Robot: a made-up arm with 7 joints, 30 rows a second.
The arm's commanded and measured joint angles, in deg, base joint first. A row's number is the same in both.
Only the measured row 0 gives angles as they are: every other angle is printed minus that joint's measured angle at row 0.
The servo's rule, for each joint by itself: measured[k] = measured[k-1] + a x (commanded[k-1-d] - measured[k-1]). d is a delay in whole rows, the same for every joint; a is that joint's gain. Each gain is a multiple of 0.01, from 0.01 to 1. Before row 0 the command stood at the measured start. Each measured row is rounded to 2 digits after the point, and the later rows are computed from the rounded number. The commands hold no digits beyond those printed.
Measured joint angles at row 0: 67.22, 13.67, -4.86, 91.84, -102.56, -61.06, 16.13
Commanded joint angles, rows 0 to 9: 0.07, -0.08, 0.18, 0.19, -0.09, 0.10, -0.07; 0.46, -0.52, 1.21, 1.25, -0.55, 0.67, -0.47; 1.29, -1.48, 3.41, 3.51, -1.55, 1.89, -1.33; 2.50, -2.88, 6.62, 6.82, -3.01, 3.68, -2.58; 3.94, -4.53, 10.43, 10.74, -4.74, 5.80, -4.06; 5.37, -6.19, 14.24, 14.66, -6.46, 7.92, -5.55; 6.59, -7.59, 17.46, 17.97, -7.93, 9.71, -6.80; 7.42, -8.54, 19.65, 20.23, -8.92, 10.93, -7.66; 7.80, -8.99, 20.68, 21.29, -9.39, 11.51, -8.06; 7.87, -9.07, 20.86, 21.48, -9.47, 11.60, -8.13
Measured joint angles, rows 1 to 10: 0.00, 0.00, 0.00, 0.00, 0.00, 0.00, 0.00; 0.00, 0.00, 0.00, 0.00, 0.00, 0.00, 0.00; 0.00, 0.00, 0.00, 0.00, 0.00, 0.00, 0.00; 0.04, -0.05, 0.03, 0.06, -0.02, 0.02, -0.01; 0.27, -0.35, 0.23, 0.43, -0.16, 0.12, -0.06; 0.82, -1.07, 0.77, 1.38, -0.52, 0.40, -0.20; 1.73, -2.23, 1.76, 3.07, -1.17, 0.92, -0.46; 2.92, -3.70, 3.23, 5.45, -2.10, 1.70, -0.86; 4.24, -5.29, 5.10, 8.31, -3.23, 2.70, -1.38; 5.51, -6.76, 7.20, 11.30, -4.45, 3.82, -1.98
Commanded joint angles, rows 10 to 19: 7.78, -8.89, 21.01, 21.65, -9.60, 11.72, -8.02; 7.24, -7.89, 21.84, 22.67, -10.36, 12.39, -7.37; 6.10, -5.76, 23.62, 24.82, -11.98, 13.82, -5.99; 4.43, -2.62, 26.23, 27.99, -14.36, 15.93, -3.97; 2.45, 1.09, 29.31, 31.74, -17.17, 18.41, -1.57; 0.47, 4.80, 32.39, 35.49, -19.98, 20.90, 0.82; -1.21, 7.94, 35.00, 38.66, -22.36, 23.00, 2.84; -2.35, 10.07, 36.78, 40.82, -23.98, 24.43, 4.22; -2.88, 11.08, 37.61, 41.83, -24.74, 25.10, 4.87; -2.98, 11.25, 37.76, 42.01, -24.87, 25.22, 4.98
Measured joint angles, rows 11 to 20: 6.54, -7.90, 9.32, 14.07, -5.61, 4.96, -2.60; 7.22, -8.60, 11.25, 16.31, -6.59, 6.01, -3.20; 7.57, -8.90, 12.88, 17.91, -7.34, 6.90, -3.74; 7.68, -8.89, 14.26, 19.07, -7.93, 7.67, -4.21; 7.44, -8.25, 15.55, 20.19, -8.56, 8.43, -4.56; 6.72, -6.66, 16.92, 21.63, -9.45, 9.29, -4.72; 5.48, -4.07, 18.50, 23.60, -10.73, 10.35, -4.64; 3.84, -0.77, 20.34, 26.12, -12.40, 11.64, -4.30; 2.02, 2.79, 22.39, 29.02, -14.37, 13.12, -3.74; 0.28, 6.09, 24.53, 32.01, -16.45, 14.70, -3.02
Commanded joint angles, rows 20 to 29: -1.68, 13.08, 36.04, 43.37, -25.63, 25.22, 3.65; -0.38, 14.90, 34.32, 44.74, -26.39, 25.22, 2.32; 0.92, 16.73, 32.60, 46.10, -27.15, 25.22, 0.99; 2.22, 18.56, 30.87, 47.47, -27.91, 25.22, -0.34; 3.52, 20.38, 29.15, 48.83, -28.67, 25.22, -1.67; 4.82, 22.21, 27.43, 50.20, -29.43, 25.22, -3.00; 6.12, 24.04, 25.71, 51.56, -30.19, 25.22, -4.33; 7.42, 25.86, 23.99, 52.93, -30.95, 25.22, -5.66; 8.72, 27.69, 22.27, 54.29, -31.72, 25.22, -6.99; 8.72, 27.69, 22.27, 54.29, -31.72, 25.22, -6.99
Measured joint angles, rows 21 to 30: -1.14, 8.64, 26.61, 34.74, -18.41, 16.26, -2.22; -2.08, 10.20, 28.48, 36.94, -20.06, 17.67, -1.44; -2.57, 10.87, 30.06, 38.51, -21.31, 18.88, -0.73; -2.09, 12.28, 31.08, 40.02, -22.43, 19.89, -0.25; -1.17, 13.96, 31.63, 41.48, -23.46, 20.74, 0.03; -0.04, 15.73, 31.79, 42.91, -24.42, 21.46, 0.14; 1.18, 17.54, 31.63, 44.32, -25.33, 22.06, 0.09; 2.44, 19.36, 31.21, 45.72, -26.20, 22.57, -0.10; 3.73, 21.18, 30.57, 47.11, -27.04, 22.99, -0.42; 5.02, 23.01, 29.74, 48.49, -27.86, 23.35, -0.85
